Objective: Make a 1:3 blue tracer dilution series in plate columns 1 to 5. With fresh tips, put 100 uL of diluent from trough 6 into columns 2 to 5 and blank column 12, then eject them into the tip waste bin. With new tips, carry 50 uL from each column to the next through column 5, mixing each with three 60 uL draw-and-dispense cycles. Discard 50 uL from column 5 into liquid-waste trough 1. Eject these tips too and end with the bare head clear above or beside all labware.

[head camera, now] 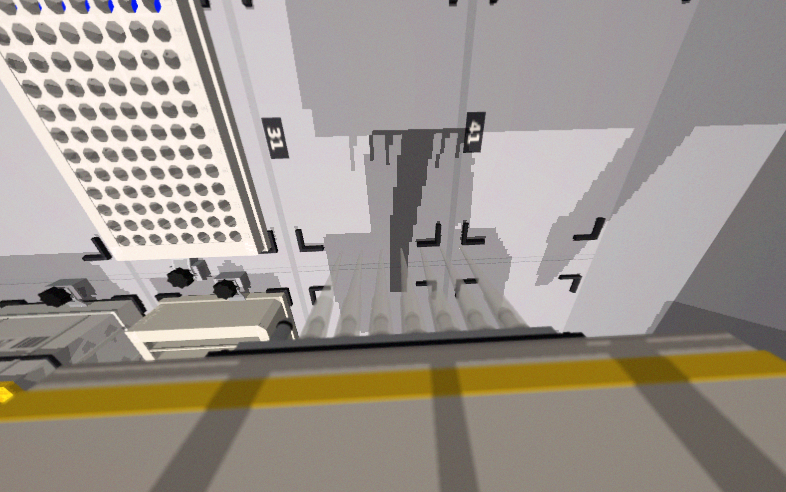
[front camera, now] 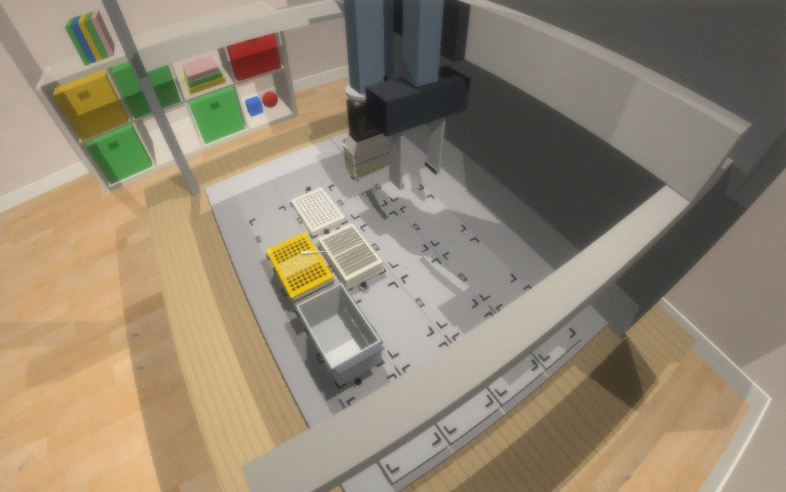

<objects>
same spot on grey wall panel: [head camera: 730, 289] = [front camera: 460, 176]
</objects>
